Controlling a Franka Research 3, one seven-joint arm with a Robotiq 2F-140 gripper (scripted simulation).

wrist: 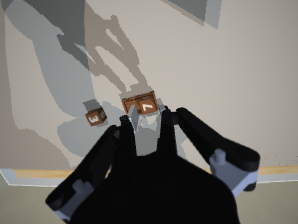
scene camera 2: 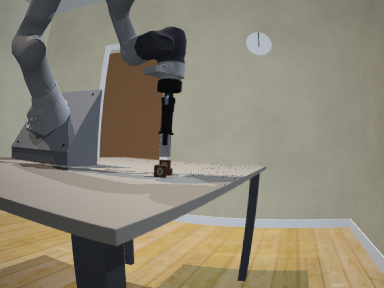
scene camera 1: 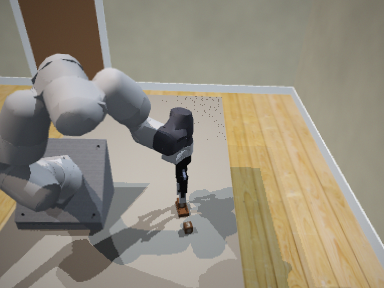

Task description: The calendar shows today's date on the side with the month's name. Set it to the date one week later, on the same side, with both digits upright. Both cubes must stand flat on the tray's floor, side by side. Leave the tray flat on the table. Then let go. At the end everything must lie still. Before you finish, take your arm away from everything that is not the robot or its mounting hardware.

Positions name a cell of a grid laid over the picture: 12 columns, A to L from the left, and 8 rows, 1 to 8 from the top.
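Note:
The gripper (scene camera 2: F5) can be seen here, and the wrist view shows the gripper (wrist: F4) too.

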